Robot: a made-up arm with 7 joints.
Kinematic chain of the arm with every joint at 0, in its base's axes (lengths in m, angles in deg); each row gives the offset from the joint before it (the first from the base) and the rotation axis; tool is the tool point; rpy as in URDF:
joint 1: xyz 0 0 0.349 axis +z
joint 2: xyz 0 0 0 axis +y
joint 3: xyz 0 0 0.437 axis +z
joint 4: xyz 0.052 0 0 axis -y
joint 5: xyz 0.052 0 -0.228 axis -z
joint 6: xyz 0 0 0 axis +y
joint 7: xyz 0.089 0 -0.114 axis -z
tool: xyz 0 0 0 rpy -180 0 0
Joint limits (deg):
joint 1: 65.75..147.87
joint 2: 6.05..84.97
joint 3: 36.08..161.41
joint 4: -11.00..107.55
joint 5: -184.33..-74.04
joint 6: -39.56..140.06
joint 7: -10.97..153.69
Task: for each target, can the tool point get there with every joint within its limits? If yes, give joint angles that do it. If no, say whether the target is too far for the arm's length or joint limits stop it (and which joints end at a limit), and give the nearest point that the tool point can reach.
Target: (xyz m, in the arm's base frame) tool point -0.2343 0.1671 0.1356
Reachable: yes | joints 114.27 75.72 46.20 29.94 -108.00 80.62 33.47
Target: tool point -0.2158 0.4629 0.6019
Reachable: yes | joints 80.93 29.07 56.01 53.44 -161.29 112.81 129.13
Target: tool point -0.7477 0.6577 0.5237
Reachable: no: too far | nearest point -0.5585 0.4913 0.4795 | short by 0.256 m
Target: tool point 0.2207 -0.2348 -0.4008
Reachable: no: joint limits stop it (at a limit: joint 1, joint 2, joint 3) | nearest point 0.0463 0.1792 0.1227 | short by 0.690 m
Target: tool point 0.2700 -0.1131 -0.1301
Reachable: no: joint limits stop it (at a limit: joint 1, joint 2, joint 3) | nearest point 0.0847 0.1486 0.1667 | short by 0.437 m
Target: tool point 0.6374 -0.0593 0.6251
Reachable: no: joint limits stop it (at a limit: joint 1, joint 2, joint 3) | nearest point 0.2725 -0.1476 0.6800 | short by 0.379 m
